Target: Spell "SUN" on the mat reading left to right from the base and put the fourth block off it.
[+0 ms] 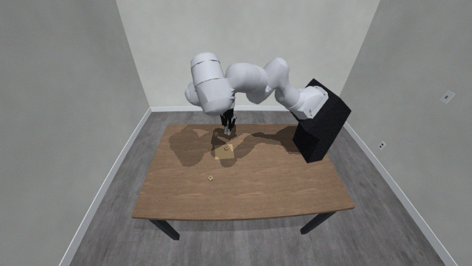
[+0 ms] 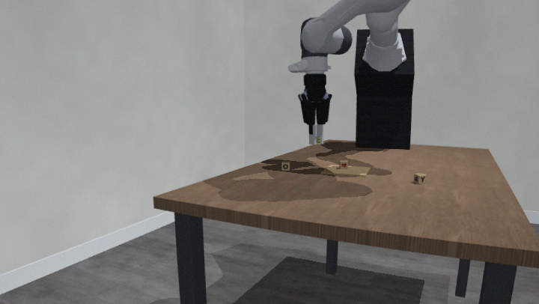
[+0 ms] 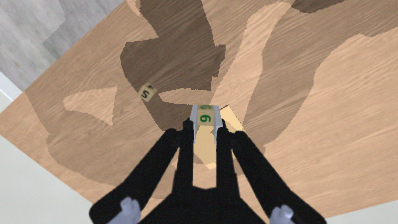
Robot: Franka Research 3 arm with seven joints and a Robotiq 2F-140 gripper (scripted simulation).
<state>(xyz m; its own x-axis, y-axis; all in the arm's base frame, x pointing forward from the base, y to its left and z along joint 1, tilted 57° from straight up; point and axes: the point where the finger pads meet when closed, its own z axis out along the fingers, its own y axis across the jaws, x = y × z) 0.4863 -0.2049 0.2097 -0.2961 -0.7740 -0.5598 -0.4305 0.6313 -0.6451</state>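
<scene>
The S block is 10 cm below my hand, 9 cm ahead of it and 8 cm to the right of it. Also, from my hand: U block (2 cm below); tan mat (11 cm to the left, 11 cm below, 4 cm ahead).
</scene>
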